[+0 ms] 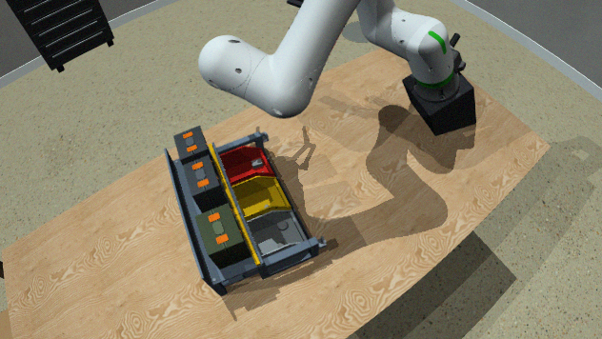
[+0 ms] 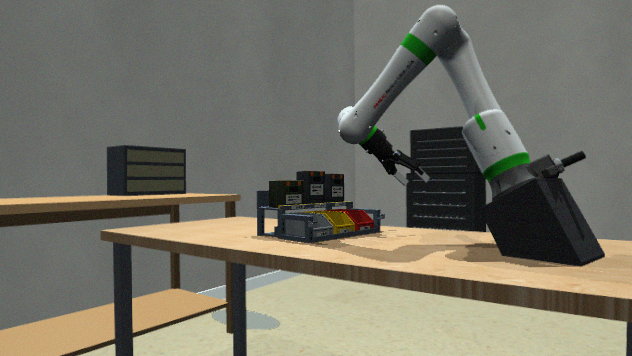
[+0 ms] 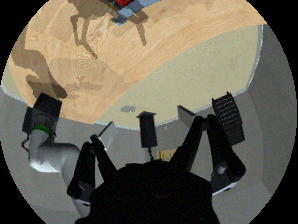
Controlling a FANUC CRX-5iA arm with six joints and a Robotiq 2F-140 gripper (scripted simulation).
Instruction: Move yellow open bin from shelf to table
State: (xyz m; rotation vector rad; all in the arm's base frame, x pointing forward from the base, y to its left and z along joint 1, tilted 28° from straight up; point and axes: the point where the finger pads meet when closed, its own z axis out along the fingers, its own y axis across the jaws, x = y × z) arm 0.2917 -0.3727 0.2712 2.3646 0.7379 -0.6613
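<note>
My gripper is now 280 mm short of the yellow open bin, 240 mm to the right of it and 150 mm above it. Also, from my hand: red bin 240 mm ahead, 130 mm to the left, 150 mm below; yellow rail 330 mm ahead, 210 mm to the left, 90 mm below; grey bin 330 mm ahead, 340 mm to the left, 150 mm below.
</note>
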